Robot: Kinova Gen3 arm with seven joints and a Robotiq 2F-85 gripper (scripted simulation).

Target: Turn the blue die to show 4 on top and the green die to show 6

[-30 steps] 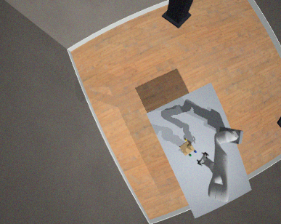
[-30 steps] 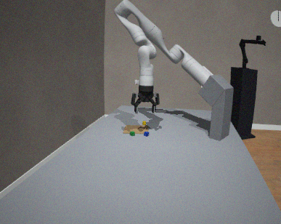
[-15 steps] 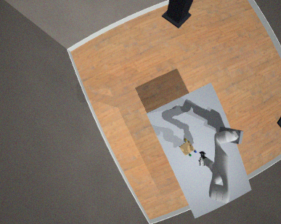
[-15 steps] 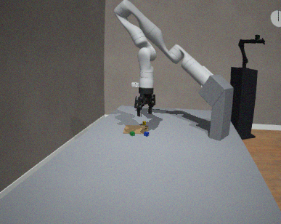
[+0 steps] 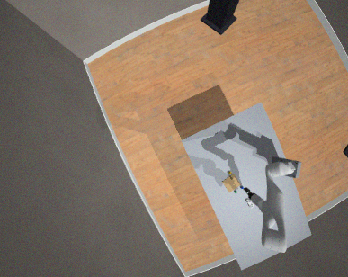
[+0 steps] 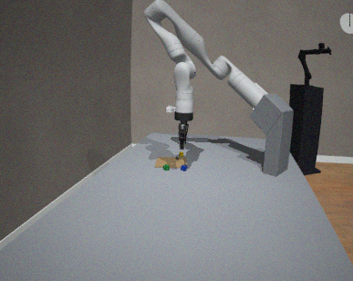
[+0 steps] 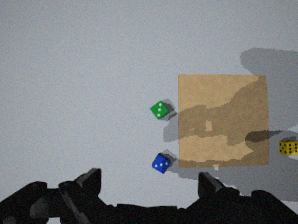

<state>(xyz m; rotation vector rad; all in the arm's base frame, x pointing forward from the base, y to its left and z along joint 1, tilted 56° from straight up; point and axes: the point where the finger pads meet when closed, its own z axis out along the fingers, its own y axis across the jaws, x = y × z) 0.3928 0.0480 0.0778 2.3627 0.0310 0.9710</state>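
Now: hand 10 cm above the blue die, 1 cm to the left of it and 1 cm past it. Also, from my hand: green die (10 cm below, 7 cm ahead, 3 cm to the right); tan mat (12 cm to the right, 11 cm below, 3 cm ahead); yellow die (20 cm to the right, 10 cm below, 4 cm behind).
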